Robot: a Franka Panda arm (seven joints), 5 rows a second.
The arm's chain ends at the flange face. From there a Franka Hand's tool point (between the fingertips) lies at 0.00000 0.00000 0.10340 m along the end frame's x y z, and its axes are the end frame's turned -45 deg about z.
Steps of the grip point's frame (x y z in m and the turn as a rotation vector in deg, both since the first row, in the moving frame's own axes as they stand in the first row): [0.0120 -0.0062 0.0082 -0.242 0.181 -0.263]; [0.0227 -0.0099 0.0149 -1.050 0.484 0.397]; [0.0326 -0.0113 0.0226 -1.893 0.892 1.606]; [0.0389 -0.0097 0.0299 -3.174 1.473 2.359]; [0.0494 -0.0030 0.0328 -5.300 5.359 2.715]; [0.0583 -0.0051 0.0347 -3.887 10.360 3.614]
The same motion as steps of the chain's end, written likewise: [0.0036 -0.0129 0.0082 -0.043 0.299 -0.263]; [0.0071 -0.0238 0.0149 -0.400 1.085 0.397]; [0.0115 -0.0324 0.0227 -0.708 1.969 1.606]; [0.0148 -0.0367 0.0301 -1.203 3.286 2.359]; [0.0193 -0.0373 0.0337 0.042 7.537 2.715]; [0.0193 -0.0372 0.0366 4.577 10.074 3.614]
